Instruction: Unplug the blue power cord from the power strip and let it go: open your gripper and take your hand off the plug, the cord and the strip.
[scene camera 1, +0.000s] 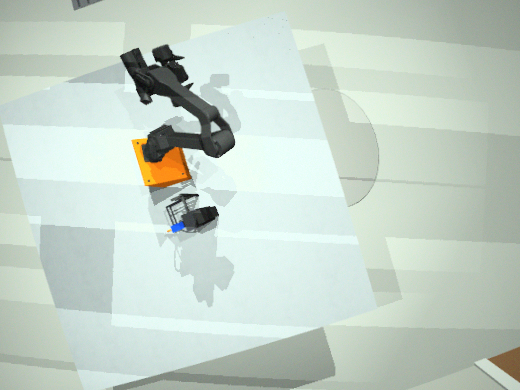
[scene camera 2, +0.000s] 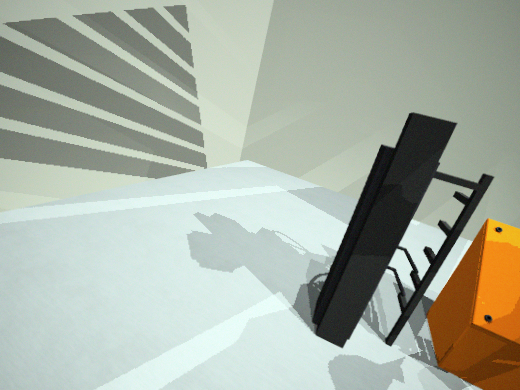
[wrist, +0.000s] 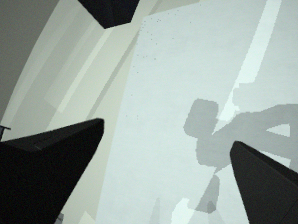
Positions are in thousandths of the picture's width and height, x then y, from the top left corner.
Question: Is my gripper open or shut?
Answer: Open.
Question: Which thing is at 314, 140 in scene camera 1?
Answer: My gripper.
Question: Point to my gripper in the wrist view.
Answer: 565, 609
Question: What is my gripper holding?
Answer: Nothing.
